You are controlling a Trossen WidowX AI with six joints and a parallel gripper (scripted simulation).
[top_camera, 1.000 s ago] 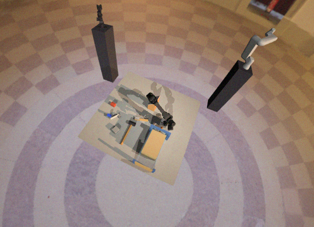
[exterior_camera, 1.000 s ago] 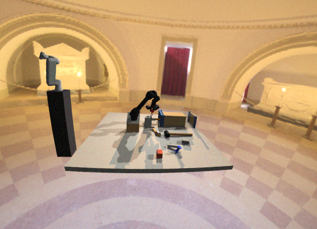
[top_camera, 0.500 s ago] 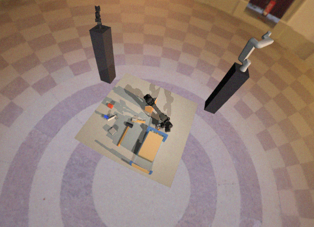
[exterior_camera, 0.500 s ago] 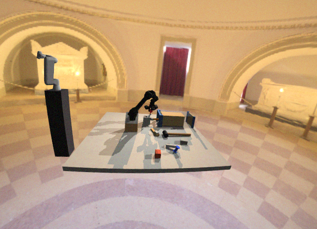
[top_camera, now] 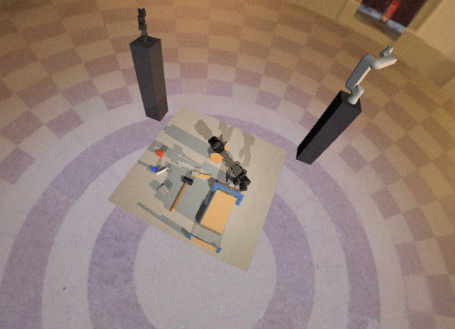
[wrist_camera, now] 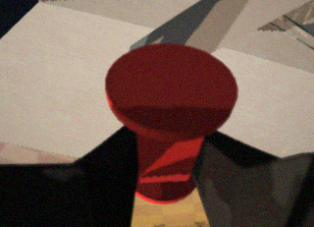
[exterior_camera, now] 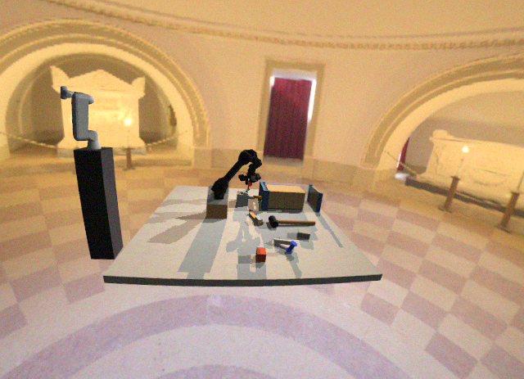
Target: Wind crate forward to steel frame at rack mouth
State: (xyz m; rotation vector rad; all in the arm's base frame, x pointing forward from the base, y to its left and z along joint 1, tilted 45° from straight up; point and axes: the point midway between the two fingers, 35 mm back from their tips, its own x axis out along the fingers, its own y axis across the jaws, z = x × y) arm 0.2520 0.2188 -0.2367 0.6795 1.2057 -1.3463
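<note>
Right now the red knob is 10 mm ahead of my gripper tip and 20 mm to the right of it. From my gripper tip the other things lie so: winch 70 mm behind, 110 mm to the right, 100 mm below; then red-knobbed handle 20 mm behind, 50 mm to the right, 30 mm below; then frame 110 mm ahead, 110 mm to the right, 30 mm below.
</note>
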